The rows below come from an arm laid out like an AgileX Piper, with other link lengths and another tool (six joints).
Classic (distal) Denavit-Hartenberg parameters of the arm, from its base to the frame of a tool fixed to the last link. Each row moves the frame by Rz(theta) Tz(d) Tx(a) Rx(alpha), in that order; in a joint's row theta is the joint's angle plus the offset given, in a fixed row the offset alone. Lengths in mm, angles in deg.
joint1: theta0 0; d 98.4; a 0; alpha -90
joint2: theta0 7.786; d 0; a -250.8; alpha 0
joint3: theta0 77.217; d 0; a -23.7; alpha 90
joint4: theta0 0; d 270.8; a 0; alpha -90
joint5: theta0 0; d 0; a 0; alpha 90
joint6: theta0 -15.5; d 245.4; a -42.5; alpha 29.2
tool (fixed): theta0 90; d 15.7; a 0; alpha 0
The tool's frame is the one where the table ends.
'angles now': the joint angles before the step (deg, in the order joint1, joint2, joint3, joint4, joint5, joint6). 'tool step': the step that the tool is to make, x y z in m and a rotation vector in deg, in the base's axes. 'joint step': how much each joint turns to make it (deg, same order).
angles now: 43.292 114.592 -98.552 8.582 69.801 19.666
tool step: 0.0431 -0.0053 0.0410 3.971 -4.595 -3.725
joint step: -3.676 0.000 -6.520 -0.104 0.435 0.135
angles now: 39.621 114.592 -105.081 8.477 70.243 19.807
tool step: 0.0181 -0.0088 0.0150 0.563 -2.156 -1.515
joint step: -1.617 -0.007 -2.381 -0.917 0.359 0.001
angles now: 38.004 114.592 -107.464 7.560 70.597 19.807
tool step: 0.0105 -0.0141 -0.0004 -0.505 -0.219 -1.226
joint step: -1.821 -0.001 -0.008 -0.363 0.211 -0.585
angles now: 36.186 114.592 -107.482 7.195 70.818 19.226
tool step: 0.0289 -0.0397 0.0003 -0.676 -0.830 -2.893
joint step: -5.508 -0.009 0.016 -0.214 -0.006 -2.749
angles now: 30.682 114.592 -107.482 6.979 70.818 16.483
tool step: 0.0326 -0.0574 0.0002 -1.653 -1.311 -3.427
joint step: -7.136 0.005 -0.018 -0.934 0.014 -3.866
